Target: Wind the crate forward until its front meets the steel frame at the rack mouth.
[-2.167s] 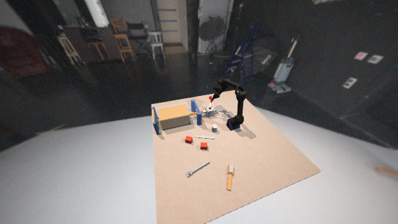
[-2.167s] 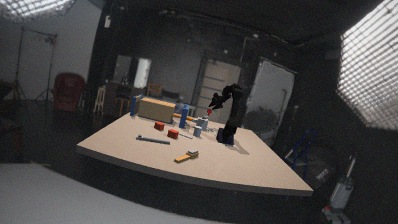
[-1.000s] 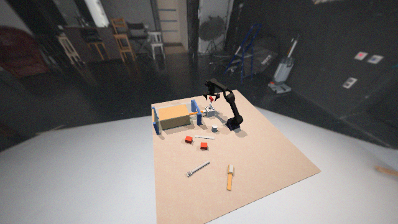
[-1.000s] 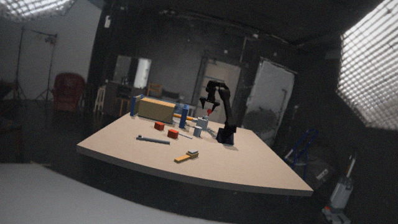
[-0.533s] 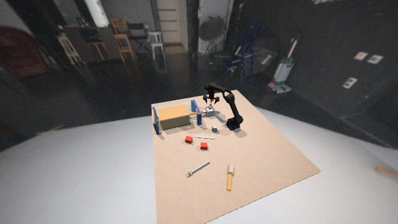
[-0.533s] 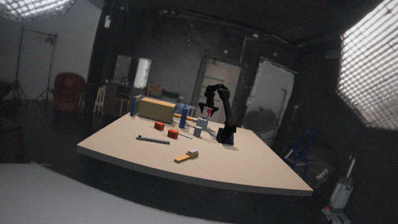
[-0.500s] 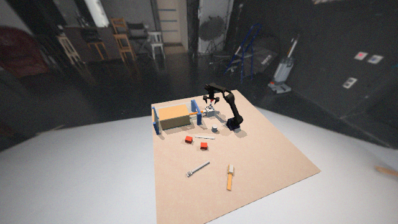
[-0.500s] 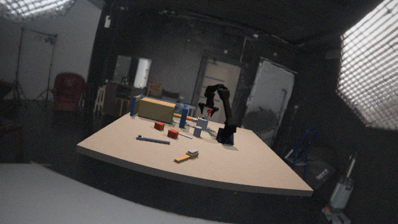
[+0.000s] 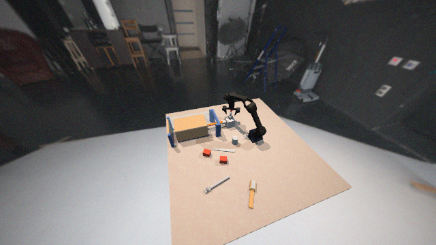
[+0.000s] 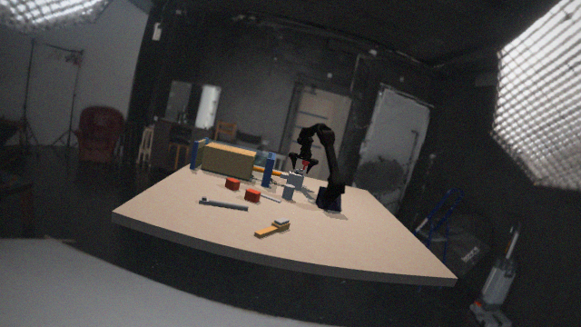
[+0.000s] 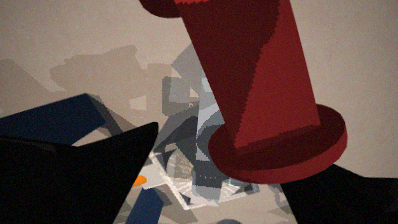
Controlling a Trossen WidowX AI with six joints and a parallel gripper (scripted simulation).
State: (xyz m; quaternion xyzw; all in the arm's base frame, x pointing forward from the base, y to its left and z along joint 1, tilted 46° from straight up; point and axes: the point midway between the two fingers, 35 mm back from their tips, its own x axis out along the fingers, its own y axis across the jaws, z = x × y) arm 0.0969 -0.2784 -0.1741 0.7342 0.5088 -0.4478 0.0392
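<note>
My gripper tip is 10 mm to the left of the winch handle, 10 mm below it and 10 mm past it. Round my gripper tip: grey winch (70 mm below, 40 mm to the left, 20 mm ahead); then red knob (40 mm to the right, 40 mm above, 30 mm behind); then blue steel frame (190 mm ahead, 10 mm to the left, 10 mm above).
</note>
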